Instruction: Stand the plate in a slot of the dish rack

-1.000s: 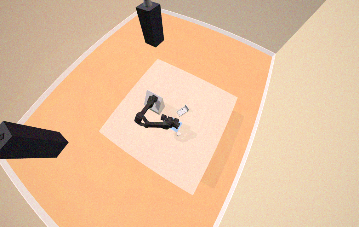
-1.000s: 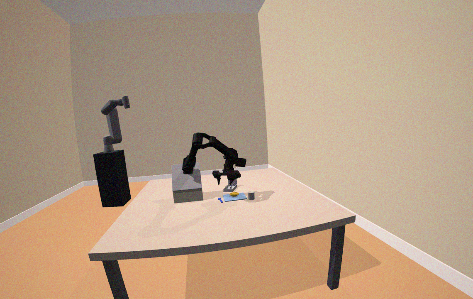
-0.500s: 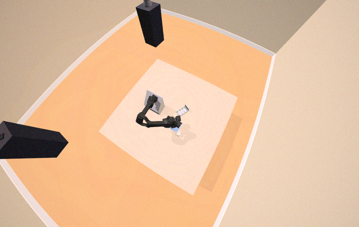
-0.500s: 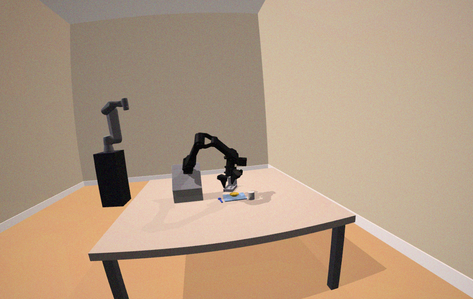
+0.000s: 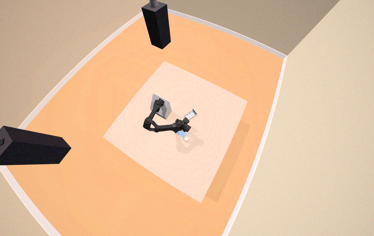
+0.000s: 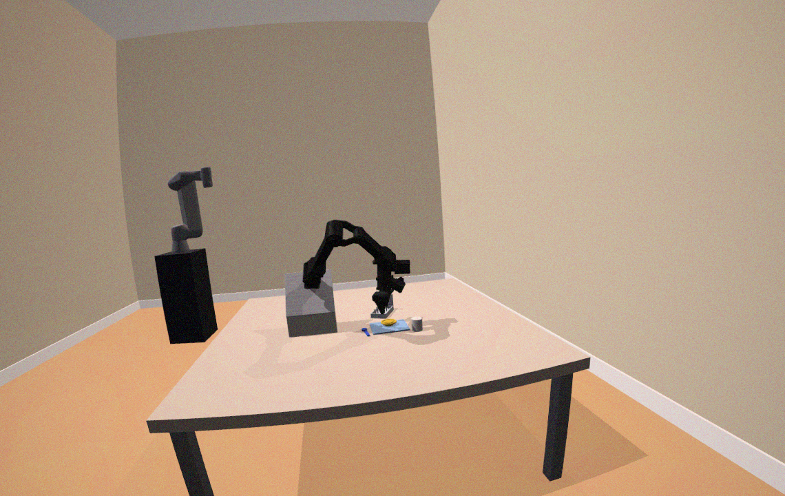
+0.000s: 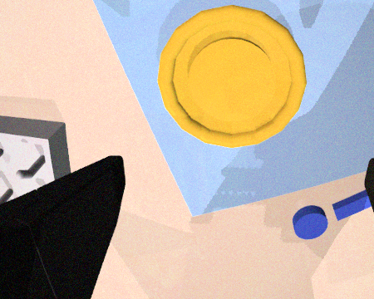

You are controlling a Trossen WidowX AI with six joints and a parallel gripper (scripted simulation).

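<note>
Now: gripper tip 60 mm above the yellow plate and 10 mm short of it. Round my gripper tip: blue spoon: 90 mm behind, 70 mm below, 40 mm to the right; dish rack: 180 mm to the left, 50 mm below; light blue mat: 70 mm below, 10 mm to the right, 10 mm ahead.
</note>
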